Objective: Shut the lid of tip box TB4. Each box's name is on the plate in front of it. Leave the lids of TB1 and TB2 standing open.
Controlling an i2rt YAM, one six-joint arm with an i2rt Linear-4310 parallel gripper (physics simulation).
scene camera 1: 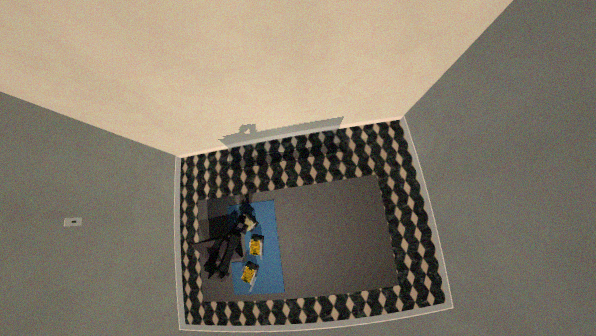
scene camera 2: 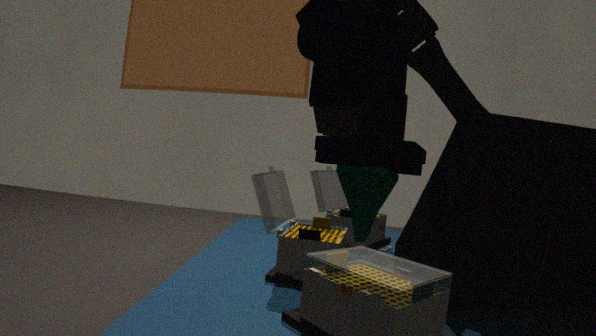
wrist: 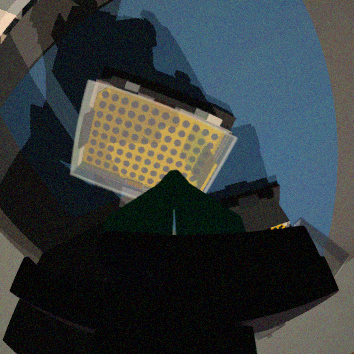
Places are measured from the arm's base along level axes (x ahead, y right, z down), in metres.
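Pixels of known places: gripper, fingertip midpoint: (scene camera 1: pixel 246 225) (scene camera 2: pixel 360 241) (wrist: pixel 173 177); arm's base, link origin: (scene camera 1: pixel 214 254) (scene camera 2: pixel 522 206).
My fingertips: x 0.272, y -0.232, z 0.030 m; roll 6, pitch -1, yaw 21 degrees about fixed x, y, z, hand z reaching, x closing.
Ahead of a thing's pixels: the offset from my fingertips to its top centre. "spot": to the spot under its first point. Level surfaces: height alone.
A grey tip box with yellow tips @[dx -0.027, dy -0.008, dz +0.017 m] (scene camera 1: pixel 249 222) (scene camera 2: pixel 370 315) (wrist: pixel 145 135) stands nearest in scene camera 2; its clear lid @[spot: dx +0.019, dy +0.000, dz +0.017 m] (scene camera 2: pixel 340 255) lies down over the top. A second box (scene camera 1: pixel 256 246) (scene camera 2: pixel 305 255) and a third box (scene camera 1: pixel 249 274) (scene camera 2: pixel 376 227) have clear lids standing up, the second's lid @[dx +0.128, dy +0.191, dz -0.060 m] (scene camera 2: pixel 274 200) (wrist: pixel 322 245) and the third's lid @[spot: dx +0.065, dy +0.432, dz -0.008 m] (scene camera 2: pixel 327 190). The names on the plates cannot be read. My gripper (scene camera 2: pixel 361 239) (wrist: pixel 173 177) is shut and empty, pointing down. Its tips overlap the closed box's edge in the wrist view; contact cannot be told.
The boxes stand in a row on a blue mat @[dz +0.094 m] (scene camera 1: pixel 271 270) (scene camera 2: pixel 200 280) on the dark grey table @[dz +0.097 m] (scene camera 1: pixel 340 225). The black arm (scene camera 1: pixel 220 255) (scene camera 2: pixel 360 75) rises beside them. An orange board (scene camera 2: pixel 215 45) hangs on the wall.
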